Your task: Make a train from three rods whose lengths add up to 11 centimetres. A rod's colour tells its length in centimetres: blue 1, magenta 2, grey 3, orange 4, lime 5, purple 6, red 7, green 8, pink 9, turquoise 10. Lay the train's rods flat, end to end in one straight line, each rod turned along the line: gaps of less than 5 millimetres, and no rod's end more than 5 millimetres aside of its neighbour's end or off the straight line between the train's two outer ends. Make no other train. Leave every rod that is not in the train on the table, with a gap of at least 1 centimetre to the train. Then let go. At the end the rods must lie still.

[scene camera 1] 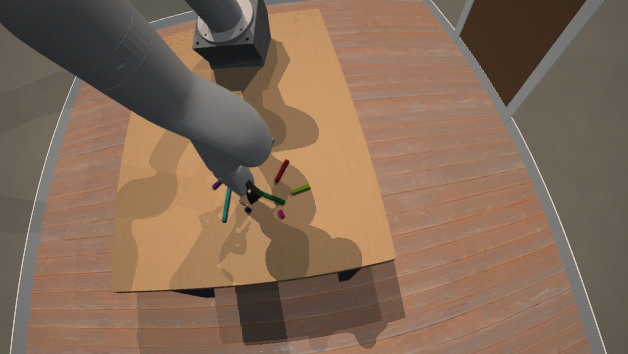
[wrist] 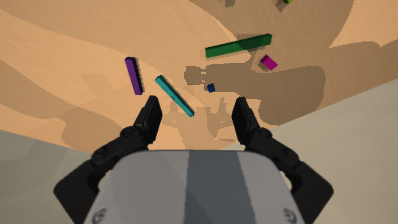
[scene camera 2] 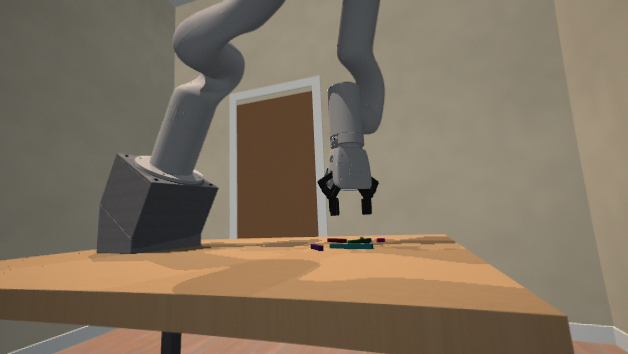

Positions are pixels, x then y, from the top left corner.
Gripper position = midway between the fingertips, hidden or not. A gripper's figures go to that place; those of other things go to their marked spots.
Labels:
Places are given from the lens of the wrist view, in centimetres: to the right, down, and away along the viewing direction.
gripper (wrist: 197, 105): 0, -1, 13
green rod (wrist: 262, 40): 8, -9, 14

